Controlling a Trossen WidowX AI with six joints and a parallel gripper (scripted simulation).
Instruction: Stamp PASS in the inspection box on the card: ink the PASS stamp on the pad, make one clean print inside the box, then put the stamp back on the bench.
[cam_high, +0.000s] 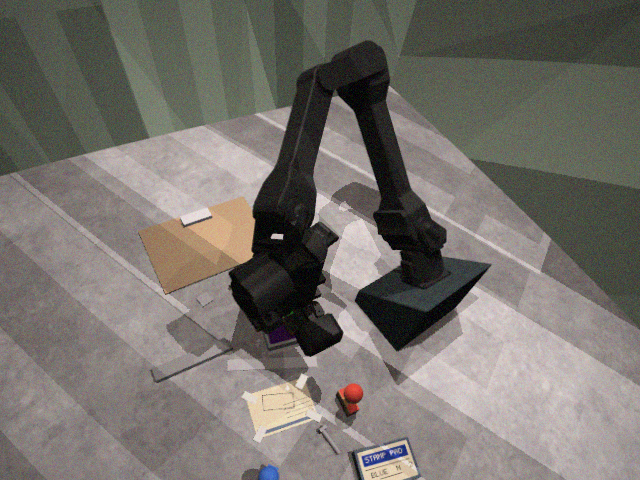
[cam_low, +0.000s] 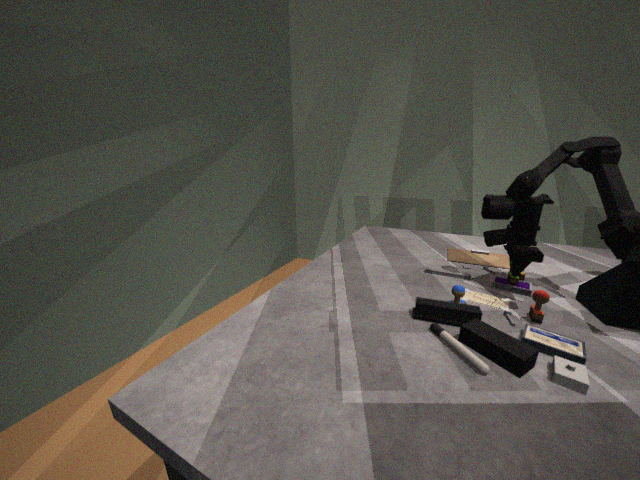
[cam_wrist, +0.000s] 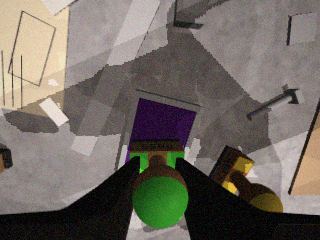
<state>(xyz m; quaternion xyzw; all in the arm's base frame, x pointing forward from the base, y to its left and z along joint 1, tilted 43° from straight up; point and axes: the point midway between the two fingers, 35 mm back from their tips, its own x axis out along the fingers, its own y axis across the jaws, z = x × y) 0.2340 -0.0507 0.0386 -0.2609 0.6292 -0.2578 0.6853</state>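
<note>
The green stamp is right at my gripper tip. Also, from my gripper tip: cream card: 8 cm ahead, 11 cm to the left, 4 cm below; yellow stamp: 3 cm behind, 8 cm to the right, 2 cm below; purple ink pad: 4 cm below.
</note>
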